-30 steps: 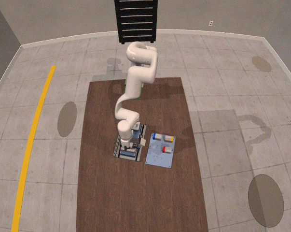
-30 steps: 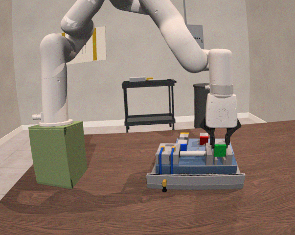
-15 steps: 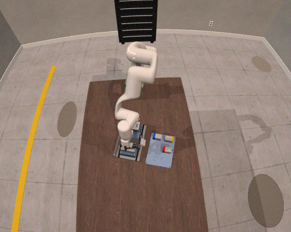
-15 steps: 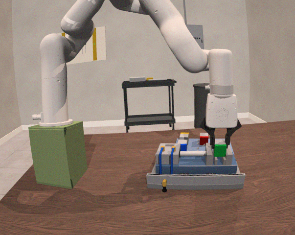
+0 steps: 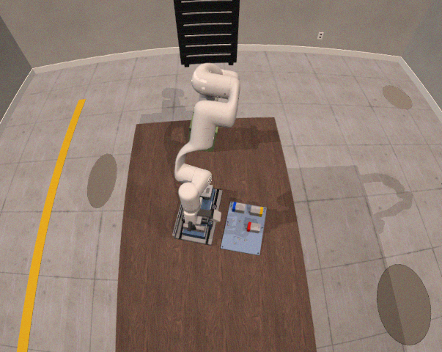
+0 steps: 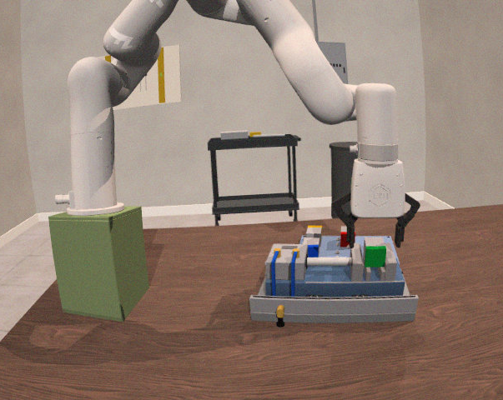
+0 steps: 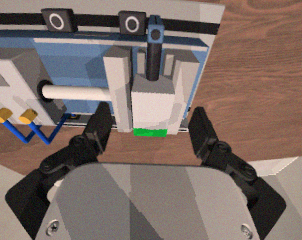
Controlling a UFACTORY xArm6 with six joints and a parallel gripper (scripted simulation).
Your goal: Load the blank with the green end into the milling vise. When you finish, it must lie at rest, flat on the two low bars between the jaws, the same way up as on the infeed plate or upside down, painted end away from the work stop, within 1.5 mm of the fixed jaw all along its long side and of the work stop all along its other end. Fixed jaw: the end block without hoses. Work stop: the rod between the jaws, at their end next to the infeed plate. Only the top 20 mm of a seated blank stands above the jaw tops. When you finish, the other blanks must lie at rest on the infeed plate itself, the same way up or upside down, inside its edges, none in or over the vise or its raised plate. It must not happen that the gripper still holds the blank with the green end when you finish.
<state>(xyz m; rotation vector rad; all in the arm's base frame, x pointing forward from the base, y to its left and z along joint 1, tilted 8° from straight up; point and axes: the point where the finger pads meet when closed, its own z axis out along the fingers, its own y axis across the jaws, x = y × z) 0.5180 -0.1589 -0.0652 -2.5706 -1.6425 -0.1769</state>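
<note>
Right now my hand is 2 cm above the green-ended blank. From my hand the other things lie so: fixed jaw 4 cm below, 3 cm ahead, 1 cm to the right; then moving jaw 4 cm below, 3 cm behind, 1 cm to the left; then dark work stop rod 4 cm to the left, 3 cm below, 2 cm ahead.
</note>
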